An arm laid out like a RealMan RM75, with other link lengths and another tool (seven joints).
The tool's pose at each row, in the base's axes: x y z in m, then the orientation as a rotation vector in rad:
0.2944, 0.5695, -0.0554, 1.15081, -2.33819, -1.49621
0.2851, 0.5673, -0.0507, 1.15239, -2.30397, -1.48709
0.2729, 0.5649, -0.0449, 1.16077, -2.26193, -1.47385
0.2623, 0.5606, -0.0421, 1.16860, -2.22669, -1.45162
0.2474, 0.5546, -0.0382, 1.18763, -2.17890, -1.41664
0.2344, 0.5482, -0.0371, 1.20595, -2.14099, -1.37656
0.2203, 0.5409, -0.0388, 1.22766, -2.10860, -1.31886
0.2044, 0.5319, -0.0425, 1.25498, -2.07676, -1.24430
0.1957, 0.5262, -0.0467, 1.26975, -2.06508, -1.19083
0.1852, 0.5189, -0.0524, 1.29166, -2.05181, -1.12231
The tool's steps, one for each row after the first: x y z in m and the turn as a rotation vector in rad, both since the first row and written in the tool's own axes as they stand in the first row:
0.0067, 0.0083, 0.0006, -0.01772, 0.02708, 0.00533
0.0152, 0.0190, 0.0019, -0.03766, 0.06188, 0.00756
0.0247, 0.0259, 0.0026, -0.05041, 0.09814, 0.01162
0.0380, 0.0357, 0.0036, -0.06415, 0.15074, 0.01174
0.0510, 0.0420, 0.0047, -0.06966, 0.20044, 0.01216
0.0661, 0.0465, 0.0072, -0.06387, 0.25794, 0.01355
0.0842, 0.0498, 0.0102, -0.04891, 0.32557, 0.01390
0.0952, 0.0497, 0.0125, -0.03132, 0.36659, 0.01640
0.1089, 0.0490, 0.0151, -0.00603, 0.41748, 0.01639

